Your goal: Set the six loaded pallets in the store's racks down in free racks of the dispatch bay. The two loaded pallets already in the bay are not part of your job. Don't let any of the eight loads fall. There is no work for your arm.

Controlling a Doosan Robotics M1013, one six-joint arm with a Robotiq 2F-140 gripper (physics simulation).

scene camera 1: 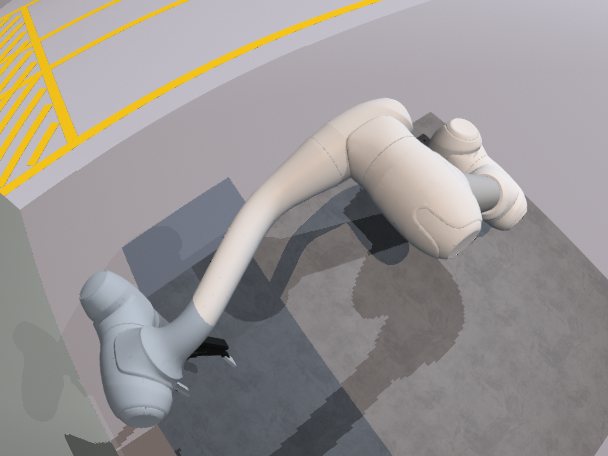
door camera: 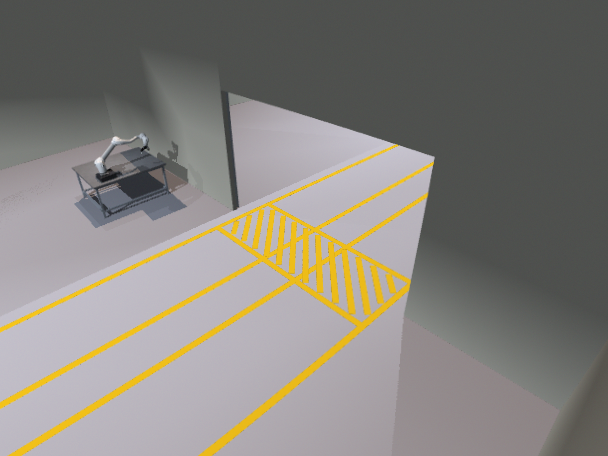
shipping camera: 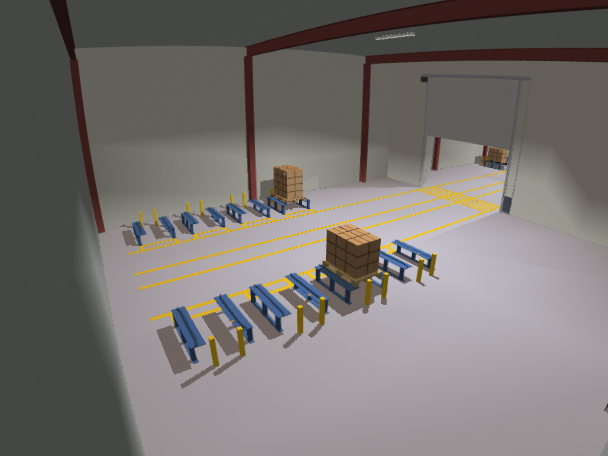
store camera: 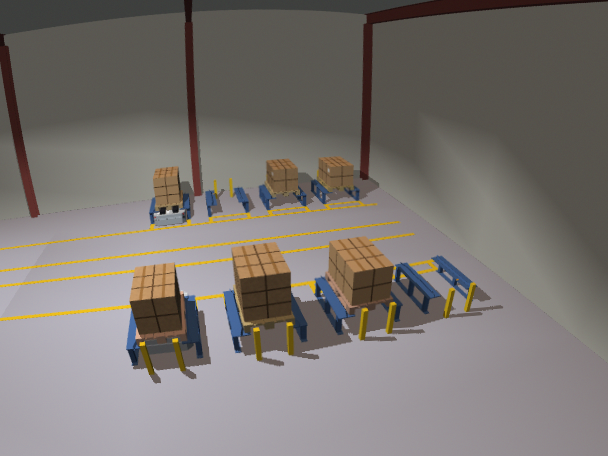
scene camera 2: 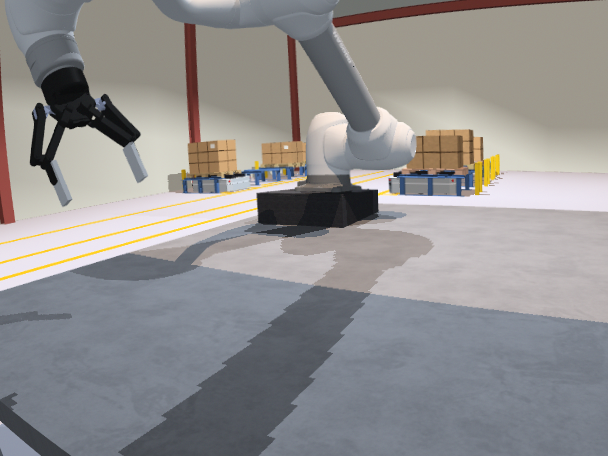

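Where they show: gripper, fingertip midpoint: (scene camera 1: 210, 377) (door camera: 144, 153) (scene camera 2: 107, 190); arm's base, link origin: (door camera: 104, 173) (scene camera 2: 328, 190).
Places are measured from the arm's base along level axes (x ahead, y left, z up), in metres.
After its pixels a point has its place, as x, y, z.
Observation:
In the store view, three box loads (store camera: 166, 185) @(-6.565, -7.014, 0.195) (store camera: 282, 175) @(-9.850, -7.287, 0.134) (store camera: 335, 172) @(-11.438, -7.429, 0.096) stand upright on pallets in the back row of blue racks, and three more (store camera: 155, 300) @(-7.152, -1.356, 0.243) (store camera: 261, 282) @(-8.729, -1.508, 0.322) (store camera: 361, 270) @(-10.274, -1.618, 0.282) in the front row. A grey carrier (store camera: 169, 219) @(-6.596, -6.631, -0.665) is under the back-left pallet; another carrier (store camera: 167, 346) @(-7.140, -1.407, -0.688) is partly hidden under the front-left one. In the shipping view, one load (shipping camera: 288, 183) @(9.691, -5.474, 0.242) stands in the far rack row and one load (shipping camera: 353, 251) @(10.916, 0.285, 0.266) in the near row, both upright. My gripper (scene camera 2: 102, 191) @(0.971, 0.198, 0.117) (scene camera 1: 207, 376) @(0.971, 0.198, 0.117) is open, with no object between its fingers, above the table (scene camera 2: 450, 370) @(0.879, 0.704, -0.093).
Blue racks without pallets (shipping camera: 187, 327) @(14.449, 0.267, -0.496) (shipping camera: 270, 302) @(12.764, 0.162, -0.496) (shipping camera: 234, 212) @(11.684, -5.737, -0.613) stand in both bay rows. Yellow posts (shipping camera: 300, 320) (store camera: 257, 344) stand behind racks. The doorway has a raised door (shipping camera: 470, 107) @(2.313, -3.660, 3.113) and a hatched floor zone (door camera: 269, 205) @(2.689, -2.042, -0.842). One store rack (store camera: 416, 281) @(-11.645, -2.226, -0.495) at front right holds no pallet.

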